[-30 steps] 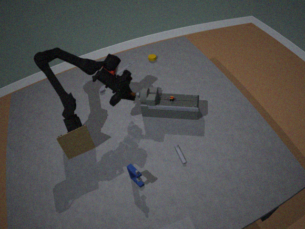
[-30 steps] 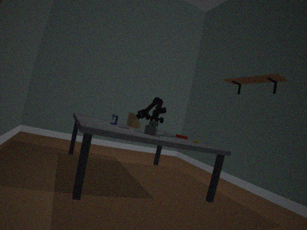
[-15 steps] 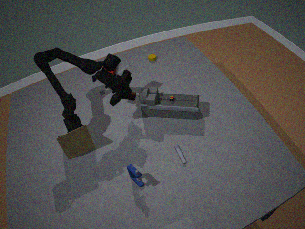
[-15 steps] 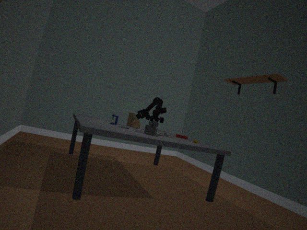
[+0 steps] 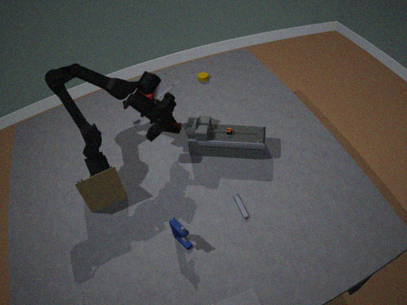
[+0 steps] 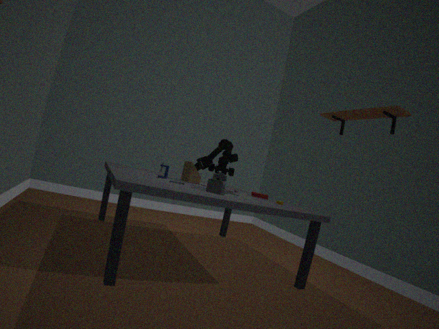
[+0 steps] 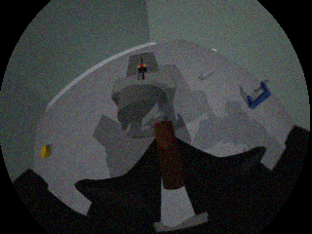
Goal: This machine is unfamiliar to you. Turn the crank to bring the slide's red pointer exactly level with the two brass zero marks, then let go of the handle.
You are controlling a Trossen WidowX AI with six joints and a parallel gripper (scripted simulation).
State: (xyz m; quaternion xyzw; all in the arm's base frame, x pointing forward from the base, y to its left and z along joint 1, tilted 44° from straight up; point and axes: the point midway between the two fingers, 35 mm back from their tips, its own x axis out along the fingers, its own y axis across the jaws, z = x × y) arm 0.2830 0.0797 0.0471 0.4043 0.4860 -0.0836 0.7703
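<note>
My gripper tip is 1 cm past the brown crank handle, 1 cm to the right of it and 3 cm below it. Also, from my gripper tip: grey bar: 8 cm ahead, 31 cm to the right, 8 cm below; red pointer: 15 cm ahead, 7 cm to the right; small grey block: 13 cm behind, 23 cm to the left, 8 cm below.
</note>
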